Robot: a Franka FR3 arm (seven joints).
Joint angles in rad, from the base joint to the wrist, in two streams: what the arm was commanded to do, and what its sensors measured. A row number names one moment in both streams.
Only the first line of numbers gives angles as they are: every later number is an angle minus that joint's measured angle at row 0.
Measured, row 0:
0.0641, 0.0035, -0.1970, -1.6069, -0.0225, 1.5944, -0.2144
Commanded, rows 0 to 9:
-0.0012, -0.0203, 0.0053, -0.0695, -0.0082, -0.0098, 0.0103
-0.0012, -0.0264, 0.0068, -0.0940, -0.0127, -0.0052, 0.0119
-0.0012, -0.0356, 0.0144, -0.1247, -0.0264, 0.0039, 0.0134
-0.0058, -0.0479, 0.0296, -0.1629, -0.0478, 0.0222, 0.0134
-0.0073, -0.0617, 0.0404, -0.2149, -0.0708, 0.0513, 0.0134
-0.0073, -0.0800, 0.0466, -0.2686, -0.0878, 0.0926, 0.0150
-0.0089, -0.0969, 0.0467, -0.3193, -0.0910, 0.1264, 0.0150
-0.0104, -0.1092, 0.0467, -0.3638, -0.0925, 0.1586, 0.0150
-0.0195, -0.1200, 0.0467, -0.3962, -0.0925, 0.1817, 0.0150
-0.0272, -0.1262, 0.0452, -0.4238, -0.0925, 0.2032, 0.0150
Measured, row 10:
-0.0017, -0.0399, 0.0335, -0.2653, -0.0723, 0.1066, 0.0007
